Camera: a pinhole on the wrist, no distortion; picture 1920 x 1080 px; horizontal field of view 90.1 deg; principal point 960.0 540.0 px. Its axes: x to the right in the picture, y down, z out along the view. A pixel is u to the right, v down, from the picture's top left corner.
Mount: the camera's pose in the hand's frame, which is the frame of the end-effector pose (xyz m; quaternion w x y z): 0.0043 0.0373 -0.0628 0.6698 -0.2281 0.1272 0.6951
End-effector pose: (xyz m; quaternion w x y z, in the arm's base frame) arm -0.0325 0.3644 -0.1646 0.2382 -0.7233 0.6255 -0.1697
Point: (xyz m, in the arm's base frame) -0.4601 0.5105 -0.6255
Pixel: 1678.8 774.1
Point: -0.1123 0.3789 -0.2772
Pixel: 1106.6 566.8
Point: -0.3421 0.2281 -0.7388
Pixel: 1496.1 205.1
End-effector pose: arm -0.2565 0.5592 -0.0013 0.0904 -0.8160 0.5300 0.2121
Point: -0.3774 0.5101 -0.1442
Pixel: 832.4 127.7
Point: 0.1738 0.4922 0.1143
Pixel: behind the camera
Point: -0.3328 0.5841 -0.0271
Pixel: 631.1 738.5
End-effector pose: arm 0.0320 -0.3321 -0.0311 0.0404 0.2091 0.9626 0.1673
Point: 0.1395 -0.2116 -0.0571
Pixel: 1058.5 682.4
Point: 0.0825 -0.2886 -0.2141
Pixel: 203.4 542.0
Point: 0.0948 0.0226 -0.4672
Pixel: 684.3 244.1
